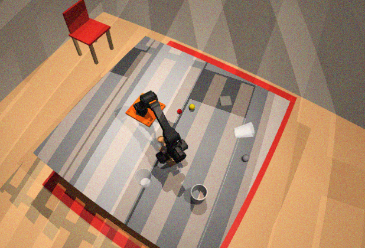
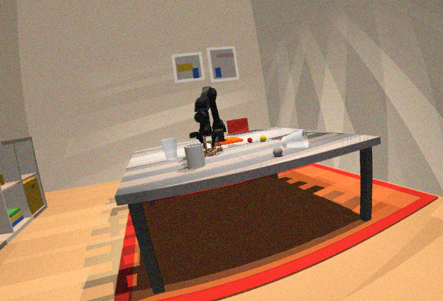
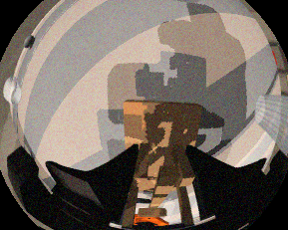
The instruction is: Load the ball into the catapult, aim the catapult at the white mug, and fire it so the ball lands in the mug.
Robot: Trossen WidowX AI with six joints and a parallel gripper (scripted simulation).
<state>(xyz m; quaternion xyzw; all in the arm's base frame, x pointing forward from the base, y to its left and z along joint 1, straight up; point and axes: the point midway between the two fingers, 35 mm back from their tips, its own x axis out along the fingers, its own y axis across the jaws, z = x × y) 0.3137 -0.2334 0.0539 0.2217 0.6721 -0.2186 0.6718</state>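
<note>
Now: gripper tip 80 mm past the red ball, 330 mm to the right of it and 20 mm above it. Also, from my gripper tip: yellow ball: 10 mm behind, 390 mm to the left, 10 mm below; wooden catapult: 50 mm behind, 60 mm to the left, 20 mm above; white mug: 220 mm ahead, 170 mm to the right.
</note>
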